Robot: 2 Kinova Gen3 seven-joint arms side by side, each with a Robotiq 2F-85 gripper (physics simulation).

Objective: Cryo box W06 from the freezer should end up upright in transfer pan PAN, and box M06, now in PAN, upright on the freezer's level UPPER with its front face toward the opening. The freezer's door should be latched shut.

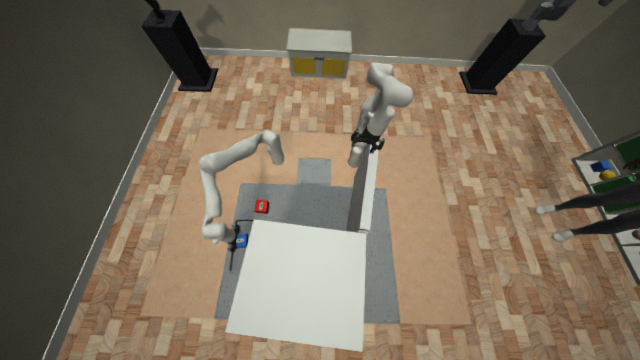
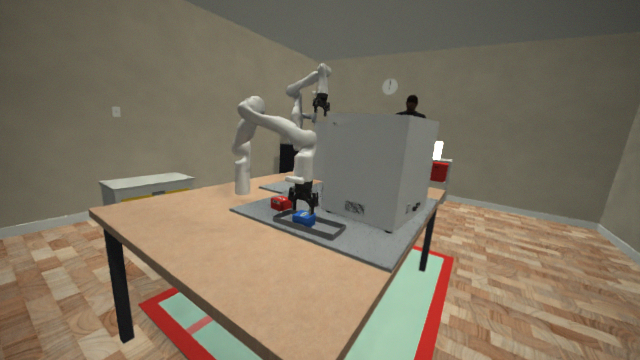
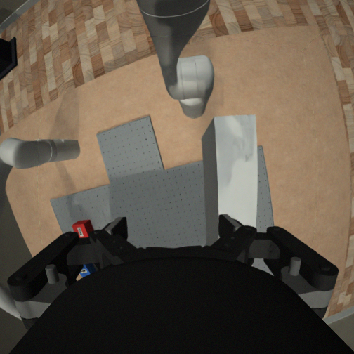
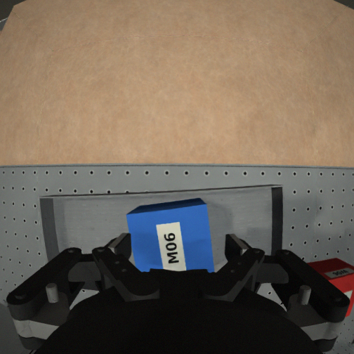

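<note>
Blue box W06 (image 1: pixel 242 240) (image 2: pixel 304 218) (image 3: pixel 87 270) (image 4: pixel 195 232) sits label up inside pan PAN (image 2: pixel 340 230) (image 4: pixel 277 215), slightly turned. My right gripper (image 2: pixel 303 207) (image 4: pixel 177 244) is open, its fingers on either side of the box with gaps. Red box M06 (image 1: pixel 261 206) (image 2: pixel 280 203) (image 3: pixel 82 229) (image 4: pixel 332 280) stands outside the pan near its end. My left gripper (image 1: pixel 367 143) (image 2: pixel 321 108) (image 3: pixel 172 226) is open and empty, high by the freezer door (image 1: pixel 370 190) (image 3: pixel 237 165), which stands open. The freezer (image 1: pixel 305 280) (image 2: pixel 365 165) hides its levels.
The grey perforated mat (image 1: pixel 310 205) (image 2: pixel 370 252) (image 3: pixel 155 205) lies under the freezer, pan and boxes on the tan table (image 1: pixel 425 250) (image 2: pixel 210 250). The freezer body stands close beside the pan. The open door projects toward the left arm.
</note>
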